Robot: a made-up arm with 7 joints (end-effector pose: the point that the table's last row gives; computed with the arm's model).
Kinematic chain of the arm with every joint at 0, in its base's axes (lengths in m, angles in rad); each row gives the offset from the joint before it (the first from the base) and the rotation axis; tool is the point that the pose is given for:
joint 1: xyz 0 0 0.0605 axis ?
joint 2: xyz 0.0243 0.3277 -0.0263 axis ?
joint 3: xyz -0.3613 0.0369 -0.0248 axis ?
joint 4: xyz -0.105 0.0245 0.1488 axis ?
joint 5: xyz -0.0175 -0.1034 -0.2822 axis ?
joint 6: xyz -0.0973 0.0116 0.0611 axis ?
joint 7: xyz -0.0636 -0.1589 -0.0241 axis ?
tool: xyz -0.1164 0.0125 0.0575
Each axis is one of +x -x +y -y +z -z.
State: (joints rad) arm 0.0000 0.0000 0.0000 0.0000 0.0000 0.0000 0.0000
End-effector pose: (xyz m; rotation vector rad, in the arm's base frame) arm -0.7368 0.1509 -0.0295 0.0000 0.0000 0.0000
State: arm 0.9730 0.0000 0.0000 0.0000 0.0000 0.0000 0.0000
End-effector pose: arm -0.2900 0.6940 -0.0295 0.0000 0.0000 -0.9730
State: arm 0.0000 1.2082 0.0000 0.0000 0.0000 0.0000 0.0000
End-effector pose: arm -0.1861 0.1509 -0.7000 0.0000 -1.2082 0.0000
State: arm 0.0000 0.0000 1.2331 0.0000 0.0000 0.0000 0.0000
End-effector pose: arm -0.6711 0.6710 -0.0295 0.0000 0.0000 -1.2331
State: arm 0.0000 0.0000 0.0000 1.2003 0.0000 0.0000 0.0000
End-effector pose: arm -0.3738 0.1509 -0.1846 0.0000 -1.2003 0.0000
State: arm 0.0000 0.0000 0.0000 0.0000 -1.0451 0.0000 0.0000
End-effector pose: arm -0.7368 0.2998 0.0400 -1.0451 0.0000 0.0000
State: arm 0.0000 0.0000 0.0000 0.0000 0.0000 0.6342 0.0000
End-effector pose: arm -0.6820 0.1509 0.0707 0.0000 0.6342 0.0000
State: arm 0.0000 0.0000 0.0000 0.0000 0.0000 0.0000 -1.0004
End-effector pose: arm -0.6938 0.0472 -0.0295 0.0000 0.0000 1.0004
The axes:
joint 1: -z
joint 2: -y
joint 3: -z
joint 4: -y
joint 5: +x
joint 6: +y
joint 7: -z

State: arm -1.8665 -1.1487 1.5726 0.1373 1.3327 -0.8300 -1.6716
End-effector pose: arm -0.3829 -0.7282 0.3496 -0.4461 -0.9649 1.8576
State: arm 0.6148 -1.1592 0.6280 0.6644 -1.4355 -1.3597 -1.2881
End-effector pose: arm 0.0233 0.4374 0.6050 -1.1025 1.1002 1.7086
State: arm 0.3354 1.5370 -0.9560 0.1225 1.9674 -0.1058 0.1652
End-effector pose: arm 0.3238 -0.0891 -0.4522 0.7951 -0.2935 1.2195
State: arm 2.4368 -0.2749 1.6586 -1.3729 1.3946 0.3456 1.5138
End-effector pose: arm 0.8357 -0.3432 0.3878 -1.4420 0.7315 -0.3869
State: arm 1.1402 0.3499 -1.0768 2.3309 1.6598 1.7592 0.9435
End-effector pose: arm 0.3150 0.2945 0.3137 -0.8099 -0.7124 0.6241
